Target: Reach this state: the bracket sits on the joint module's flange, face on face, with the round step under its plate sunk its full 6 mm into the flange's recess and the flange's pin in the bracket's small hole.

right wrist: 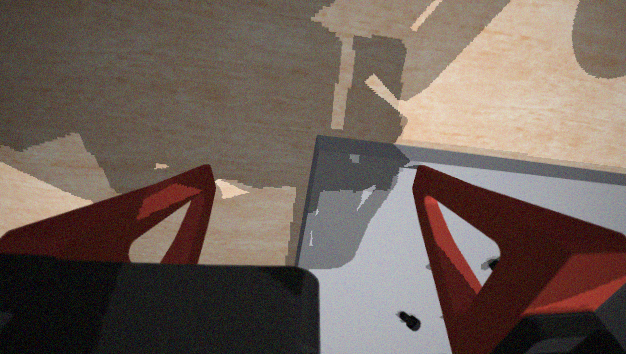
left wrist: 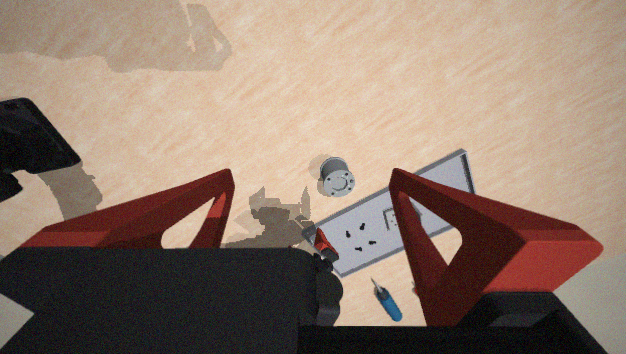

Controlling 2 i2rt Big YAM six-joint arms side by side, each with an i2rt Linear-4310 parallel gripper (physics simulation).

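The joint module, a grey cylinder, stands on the table in the left wrist view, its round flange with small holes facing the camera. A light grey squarish part, which looks like the bracket, lies in the tray, partly hidden behind a left gripper finger. It is apart from the module. My left gripper is open and empty, high above the table. My right gripper is open and empty above the tray's end; one of its red fingertips also shows in the left wrist view. Neither bracket nor module shows in the right wrist view.
The grey tray has a low rim. Several black screws lie in it, one screw near its middle and another screw in the right wrist view. A blue-handled screwdriver lies beside the tray. Arm shadows cross the table.
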